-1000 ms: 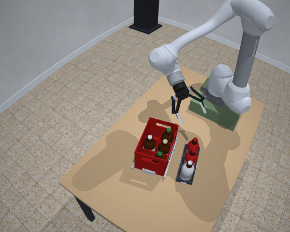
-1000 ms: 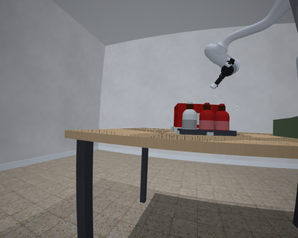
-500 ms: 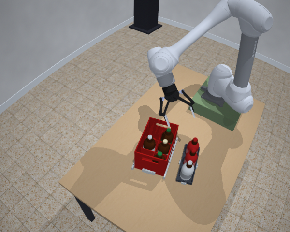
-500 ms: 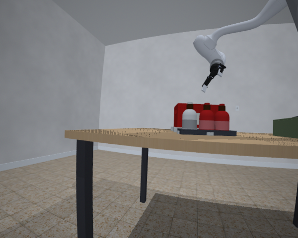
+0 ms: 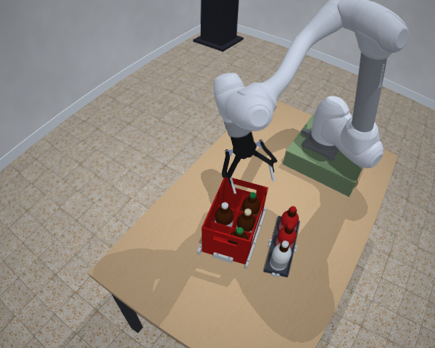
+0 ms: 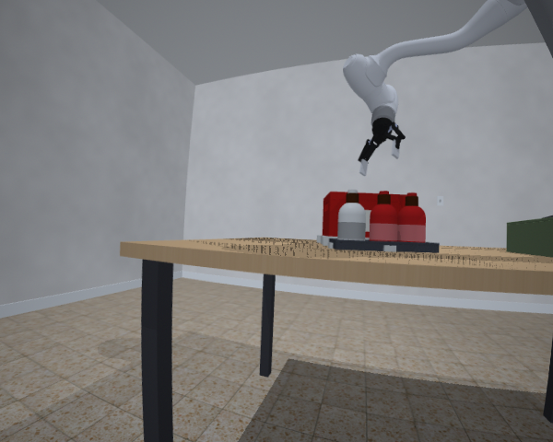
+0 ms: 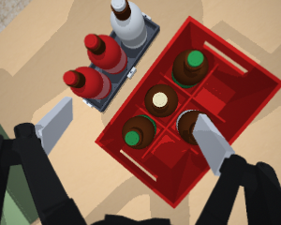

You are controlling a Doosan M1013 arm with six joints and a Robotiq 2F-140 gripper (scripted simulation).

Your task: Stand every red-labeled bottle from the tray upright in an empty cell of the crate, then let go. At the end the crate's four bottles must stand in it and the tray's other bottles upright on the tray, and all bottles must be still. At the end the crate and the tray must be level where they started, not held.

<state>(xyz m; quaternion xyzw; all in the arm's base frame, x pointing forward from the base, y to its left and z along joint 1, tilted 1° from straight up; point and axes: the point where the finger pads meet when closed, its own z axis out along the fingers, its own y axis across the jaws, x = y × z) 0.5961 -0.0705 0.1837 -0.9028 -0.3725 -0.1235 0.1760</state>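
My hand is 200 mm to the right of the grey-labeled bottle, 200 mm above it and 70 mm short of it. The rest, counted from my hand: red crate 200 mm below, 50 mm ahead, 30 mm to the right.
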